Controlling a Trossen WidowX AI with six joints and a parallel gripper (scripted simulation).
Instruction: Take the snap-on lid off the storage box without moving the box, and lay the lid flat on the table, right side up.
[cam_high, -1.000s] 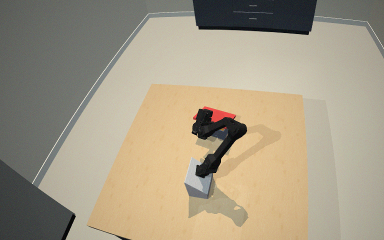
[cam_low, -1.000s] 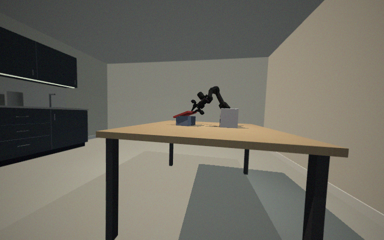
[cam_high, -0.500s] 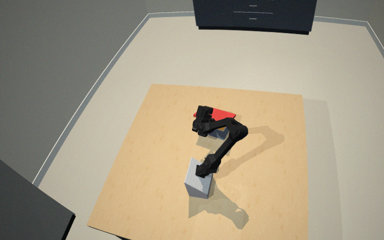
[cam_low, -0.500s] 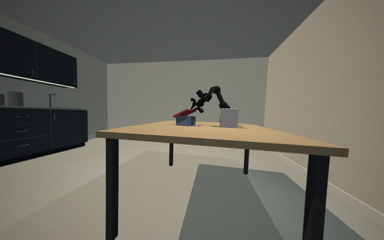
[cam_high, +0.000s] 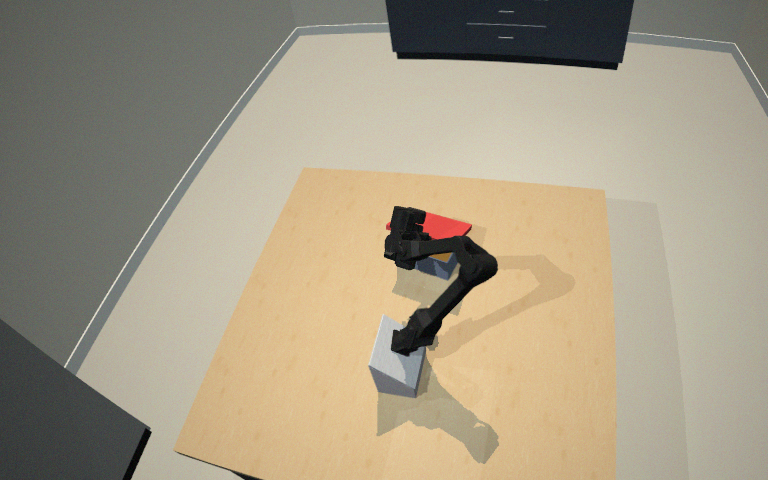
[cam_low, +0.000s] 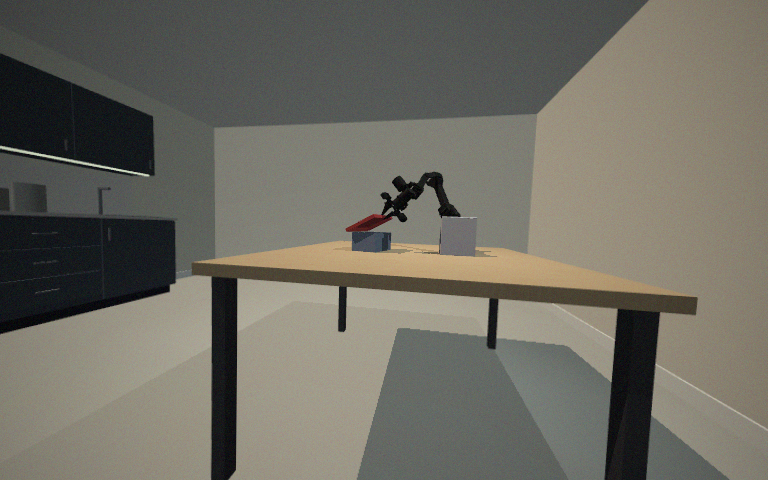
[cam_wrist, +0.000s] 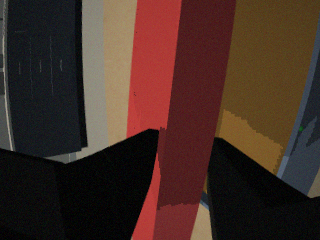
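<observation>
Now: the red lid 70 mm ahead of my gripper tip, 30 mm below it and 20 mm to the right of it. From my gripper tip the other things lie so: storage box: 130 mm below, 50 mm ahead, 20 mm to the right.
</observation>
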